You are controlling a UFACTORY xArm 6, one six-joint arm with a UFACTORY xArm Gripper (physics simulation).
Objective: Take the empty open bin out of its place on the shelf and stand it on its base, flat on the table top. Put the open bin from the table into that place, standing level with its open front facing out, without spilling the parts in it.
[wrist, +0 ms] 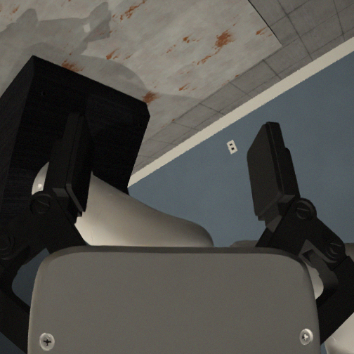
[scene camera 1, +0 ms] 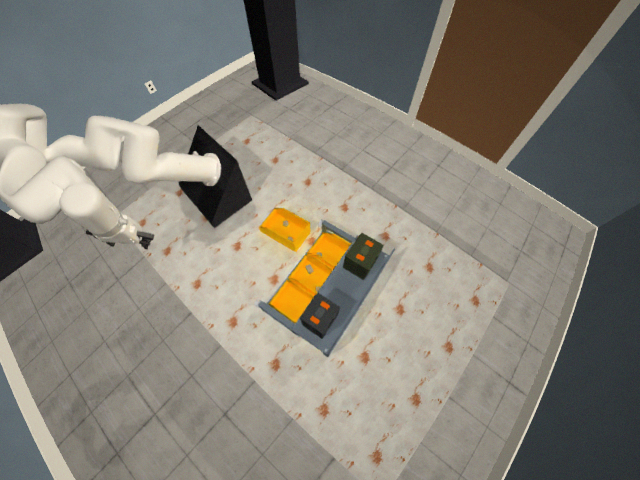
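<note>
A yellow open bin stands on the pale, rust-spotted table top, beside the shelf, with small grey parts in it. The blue-grey shelf holds three yellow bins in a row. The back bin and the middle bin show small grey parts; the front bin looks empty. My gripper is open and empty, near the table's left edge and well away from the bins. The bins and the shelf do not show in the wrist view.
A dark green box and a black box with orange patches sit on the shelf's top. A black angular block stands on the table between my arm and the loose bin. A black column stands behind.
</note>
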